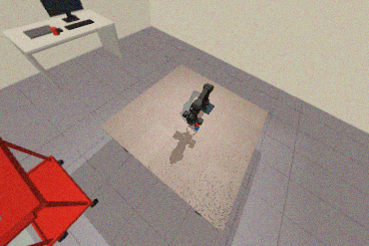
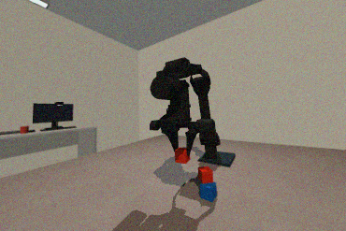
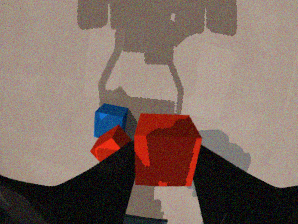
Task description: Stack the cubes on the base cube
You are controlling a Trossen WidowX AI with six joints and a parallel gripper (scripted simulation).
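Now: gripper tip 40 mm past the blue base cube, 60 mm to the right of it and 100 mm above it. Round my gripper tip: red cube (right at my gripper tip).
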